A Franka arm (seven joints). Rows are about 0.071 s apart.
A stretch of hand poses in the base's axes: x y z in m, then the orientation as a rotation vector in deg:
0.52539, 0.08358, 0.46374, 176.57, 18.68, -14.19
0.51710, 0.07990, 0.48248, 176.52, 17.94, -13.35
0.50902, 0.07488, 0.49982, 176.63, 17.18, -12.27
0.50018, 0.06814, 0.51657, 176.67, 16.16, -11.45
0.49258, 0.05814, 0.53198, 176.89, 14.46, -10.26
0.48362, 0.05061, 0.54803, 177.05, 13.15, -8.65
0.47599, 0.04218, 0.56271, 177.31, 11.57, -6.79
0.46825, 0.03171, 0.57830, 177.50, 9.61, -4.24
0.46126, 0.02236, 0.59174, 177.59, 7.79, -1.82
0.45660, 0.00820, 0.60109, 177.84, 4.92, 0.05
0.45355, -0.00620, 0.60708, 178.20, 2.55, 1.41
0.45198, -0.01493, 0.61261, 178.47, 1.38, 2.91
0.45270, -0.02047, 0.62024, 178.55, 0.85, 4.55
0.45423, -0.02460, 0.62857, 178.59, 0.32, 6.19
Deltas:
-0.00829, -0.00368, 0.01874, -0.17, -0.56, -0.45
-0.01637, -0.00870, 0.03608, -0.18, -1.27, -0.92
-0.02521, -0.01544, 0.05283, -0.28, -1.82, -1.56
-0.03281, -0.02544, 0.06824, -0.29, -2.61, -2.65
-0.04177, -0.03297, 0.08429, -0.27, -3.66, -3.48
-0.04940, -0.04140, 0.09897, -0.16, -4.87, -4.49
-0.05714, -0.05187, 0.11456, -0.09, -6.54, -5.73
-0.06413, -0.06122, 0.12800, -0.06, -8.12, -6.88
-0.06879, -0.07538, 0.13735, 0.06, -9.34, -8.72
-0.07184, -0.08978, 0.14334, 0.34, -10.21, -10.26
-0.07341, -0.09851, 0.14887, 0.66, -11.15, -11.02
-0.07269, -0.10405, 0.15650, 0.85, -12.20, -11.35
-0.07116, -0.10818, 0.16483, 1.02, -13.24, -11.68

